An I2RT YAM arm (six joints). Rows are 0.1 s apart.
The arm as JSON. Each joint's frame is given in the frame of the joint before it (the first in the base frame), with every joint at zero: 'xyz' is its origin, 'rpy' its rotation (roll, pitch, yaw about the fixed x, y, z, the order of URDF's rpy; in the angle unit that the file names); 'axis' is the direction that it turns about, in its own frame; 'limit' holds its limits. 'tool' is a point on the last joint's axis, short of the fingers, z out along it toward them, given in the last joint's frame.
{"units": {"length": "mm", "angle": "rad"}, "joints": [
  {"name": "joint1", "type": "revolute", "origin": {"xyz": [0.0, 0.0, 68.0], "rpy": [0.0, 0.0, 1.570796]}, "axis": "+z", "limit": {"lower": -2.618, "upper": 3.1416}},
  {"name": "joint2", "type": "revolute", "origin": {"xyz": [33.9, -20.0, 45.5], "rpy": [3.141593, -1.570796, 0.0]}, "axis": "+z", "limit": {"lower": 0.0, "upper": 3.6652}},
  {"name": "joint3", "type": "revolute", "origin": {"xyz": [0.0, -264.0, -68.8], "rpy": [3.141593, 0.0, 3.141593]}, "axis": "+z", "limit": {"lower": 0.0, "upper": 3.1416}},
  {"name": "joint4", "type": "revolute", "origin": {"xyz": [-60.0, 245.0, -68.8], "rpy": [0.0, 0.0, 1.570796]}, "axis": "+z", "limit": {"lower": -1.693, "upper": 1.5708}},
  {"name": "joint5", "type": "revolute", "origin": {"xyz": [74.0, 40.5, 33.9], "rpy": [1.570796, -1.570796, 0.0]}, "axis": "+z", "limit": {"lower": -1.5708, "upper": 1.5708}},
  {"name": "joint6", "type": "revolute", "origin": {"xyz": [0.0, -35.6, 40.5], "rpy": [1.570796, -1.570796, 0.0]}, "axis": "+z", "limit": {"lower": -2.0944, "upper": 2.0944}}
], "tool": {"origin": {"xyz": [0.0, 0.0, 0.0], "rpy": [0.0, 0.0, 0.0]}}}
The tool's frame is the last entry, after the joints.
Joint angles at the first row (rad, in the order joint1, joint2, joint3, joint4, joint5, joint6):
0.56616 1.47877 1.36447 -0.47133 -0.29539 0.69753
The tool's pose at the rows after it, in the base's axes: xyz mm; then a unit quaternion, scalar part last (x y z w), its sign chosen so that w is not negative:
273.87 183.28 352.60 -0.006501 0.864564 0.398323 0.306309
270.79 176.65 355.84 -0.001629 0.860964 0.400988 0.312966
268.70 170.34 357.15 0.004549 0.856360 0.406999 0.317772
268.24 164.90 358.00 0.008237 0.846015 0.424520 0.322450
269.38 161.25 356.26 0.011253 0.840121 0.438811 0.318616
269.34 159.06 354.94 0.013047 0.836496 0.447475 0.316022
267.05 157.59 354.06 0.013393 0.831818 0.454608 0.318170
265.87 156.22 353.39 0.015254 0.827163 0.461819 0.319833
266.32 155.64 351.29 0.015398 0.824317 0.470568 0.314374
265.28 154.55 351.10 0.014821 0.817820 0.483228 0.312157
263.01 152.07 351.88 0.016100 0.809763 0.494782 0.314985
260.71 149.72 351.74 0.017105 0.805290 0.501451 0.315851
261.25 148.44 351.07 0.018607 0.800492 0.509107 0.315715
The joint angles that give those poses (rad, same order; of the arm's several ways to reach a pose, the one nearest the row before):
0.55611 1.44654 1.33880 -0.44022 -0.31676 0.71987
0.54346 1.42112 1.32447 -0.43644 -0.31927 0.72304
0.52887 1.39831 1.30407 -0.42147 -0.32876 0.73218
0.51147 1.37854 1.27695 -0.37752 -0.35893 0.75044
0.49598 1.37148 1.25707 -0.34764 -0.39270 0.76784
0.48782 1.36495 1.24215 -0.32875 -0.41232 0.77954
0.48625 1.35092 1.22092 -0.30436 -0.42032 0.78917
0.48325 1.34102 1.20398 -0.28050 -0.42846 0.80126
0.47870 1.34016 1.19175 -0.26216 -0.44958 0.81353
0.47476 1.33160 1.17576 -0.23355 -0.47214 0.83087
0.46941 1.31514 1.15506 -0.20061 -0.48661 0.84918
0.46483 1.30083 1.13782 -0.18228 -0.49673 0.86017
0.45886 1.29811 1.12659 -0.15778 -0.50975 0.87371

